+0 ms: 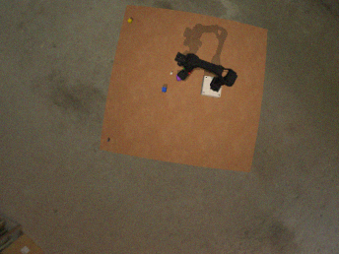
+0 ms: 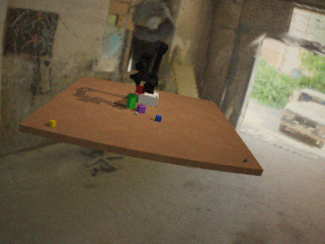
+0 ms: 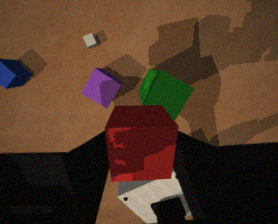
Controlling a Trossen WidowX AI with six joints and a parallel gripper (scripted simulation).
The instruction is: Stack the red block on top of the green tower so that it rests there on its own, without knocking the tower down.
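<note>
Right now my gripper tip is 100 mm above the purple block, 50 mm short of it and 40 mm to the right of it. Round my gripper tip: red block (10 mm above); then blue block (180 mm to the left, 130 mm ahead, 110 mm below); then small white cube (120 mm below, 120 mm ahead, 30 mm to the left).
</note>
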